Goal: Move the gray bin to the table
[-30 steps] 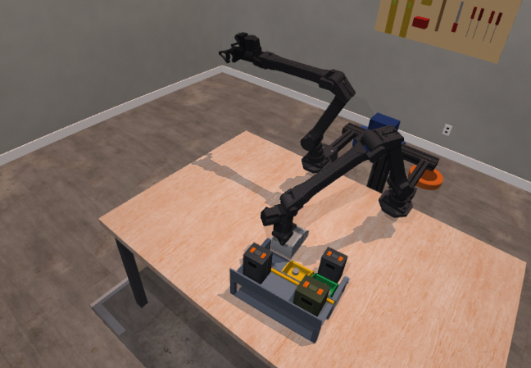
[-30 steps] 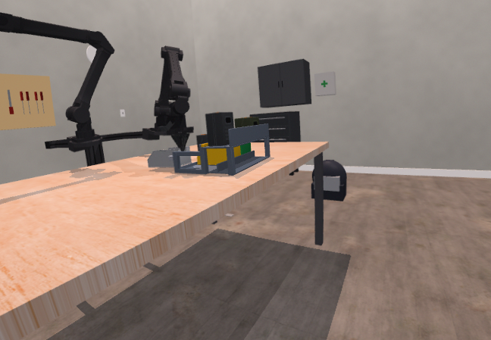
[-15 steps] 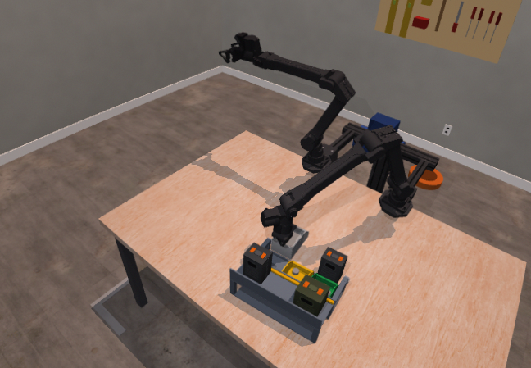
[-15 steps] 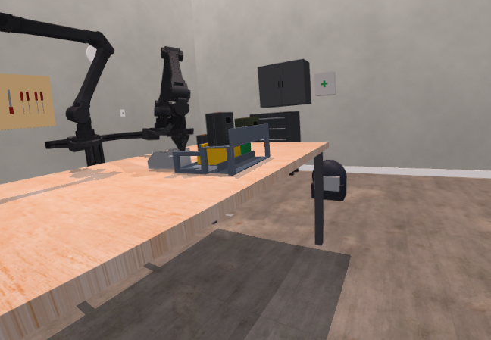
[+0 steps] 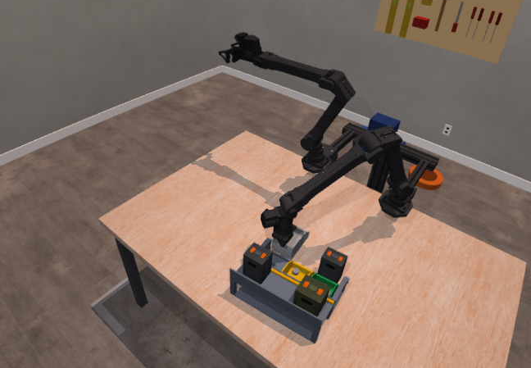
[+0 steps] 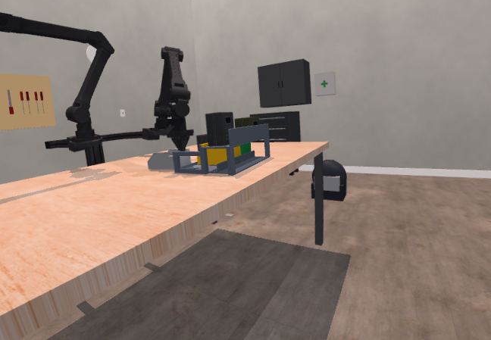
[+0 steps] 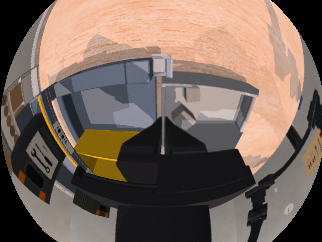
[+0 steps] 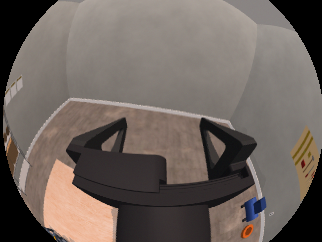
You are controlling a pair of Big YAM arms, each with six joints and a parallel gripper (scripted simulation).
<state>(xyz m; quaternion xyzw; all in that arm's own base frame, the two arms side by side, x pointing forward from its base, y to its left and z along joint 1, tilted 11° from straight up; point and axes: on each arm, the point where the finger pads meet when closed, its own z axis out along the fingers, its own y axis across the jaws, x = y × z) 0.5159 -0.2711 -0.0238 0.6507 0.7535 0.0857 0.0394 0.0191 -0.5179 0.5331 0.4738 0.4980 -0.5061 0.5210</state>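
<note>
My left gripper is now 8 cm past the gray open bin, 1 cm to the left of it and 3 cm above it. Round my left hand: yellow bin: 9 cm ahead, 13 cm to the left, 3 cm below; gray shelf: 12 cm ahead, 14 cm to the left, 1 cm below; green bin: 7 cm ahead, 24 cm to the left, 3 cm below.
</note>
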